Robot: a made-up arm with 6 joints. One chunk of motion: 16 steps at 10 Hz.
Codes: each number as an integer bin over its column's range. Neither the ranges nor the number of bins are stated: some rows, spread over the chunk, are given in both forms.
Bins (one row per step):
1: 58 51 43 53 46 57
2: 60 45 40 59 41 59
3: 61 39 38 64 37 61
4: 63 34 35 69 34 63
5: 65 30 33 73 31 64
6: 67 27 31 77 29 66
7: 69 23 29 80 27 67
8: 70 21 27 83 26 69
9: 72 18 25 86 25 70
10: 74 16 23 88 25 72
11: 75 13 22 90 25 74
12: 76 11 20 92 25 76
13: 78 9 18 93 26 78
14: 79 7 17 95 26 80
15: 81 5 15 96 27 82
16: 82 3 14 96 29 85
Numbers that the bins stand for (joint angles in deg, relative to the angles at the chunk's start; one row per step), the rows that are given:
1: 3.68 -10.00 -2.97 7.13 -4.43 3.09
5: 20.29 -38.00 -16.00 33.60 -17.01 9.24
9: 36.91 -54.00 -26.42 50.80 -22.04 14.52
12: 46.40 -63.33 -32.94 58.74 -22.04 19.79
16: 60.65 -74.00 -40.76 64.03 -18.69 27.70
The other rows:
2: 8.42 -18.00 -6.88 15.07 -8.63 4.85
3: 10.80 -26.00 -9.48 21.69 -11.98 6.61
4: 15.55 -32.67 -13.39 28.30 -14.49 8.36
6: 25.04 -42.00 -18.61 38.89 -18.69 11.00
7: 29.79 -47.33 -21.21 42.86 -20.36 11.88
8: 32.16 -50.00 -23.82 46.83 -21.20 13.64
10: 41.66 -56.67 -29.03 53.44 -22.04 16.27
11: 44.03 -60.67 -30.33 56.09 -22.04 18.03
13: 51.15 -66.00 -35.55 60.06 -21.20 21.55
14: 53.53 -68.67 -36.85 62.71 -21.20 23.30
15: 58.27 -71.33 -39.45 64.03 -20.36 25.06

